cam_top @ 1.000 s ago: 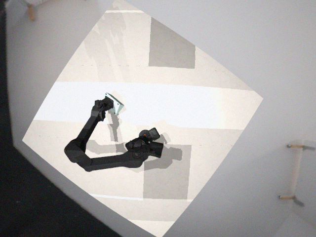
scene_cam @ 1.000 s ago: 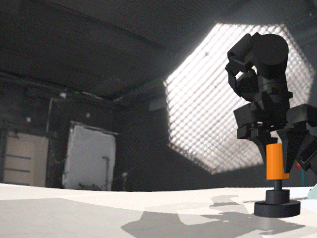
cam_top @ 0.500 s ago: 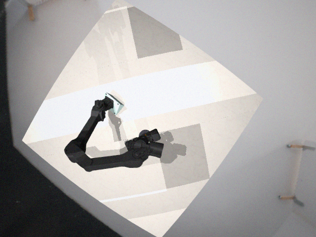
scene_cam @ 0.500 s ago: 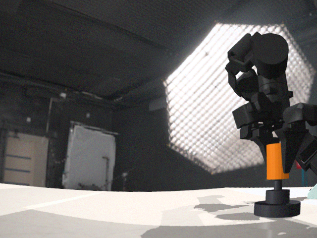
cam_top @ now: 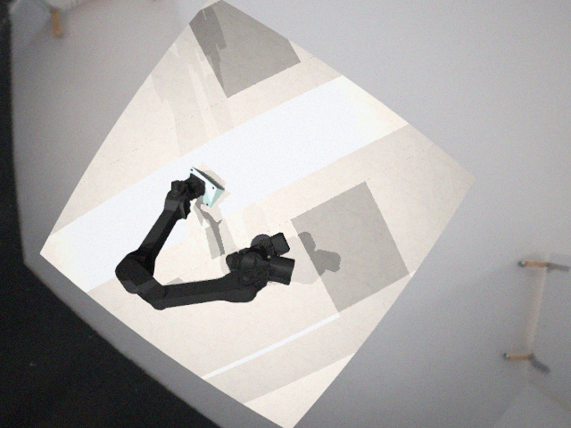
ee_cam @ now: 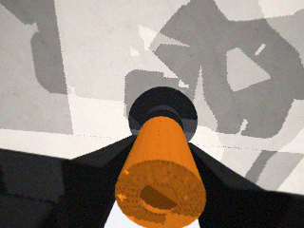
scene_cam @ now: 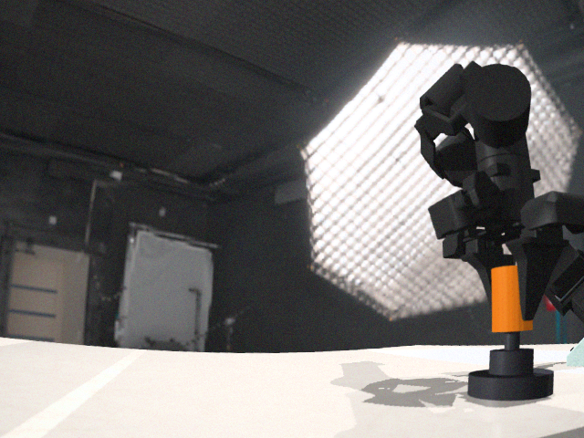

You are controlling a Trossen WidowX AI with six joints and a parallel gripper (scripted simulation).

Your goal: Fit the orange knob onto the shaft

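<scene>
The orange knob lies 20 mm above my gripper tip. The rest, counted from my gripper tip: round pedestal 40 mm below.
</scene>
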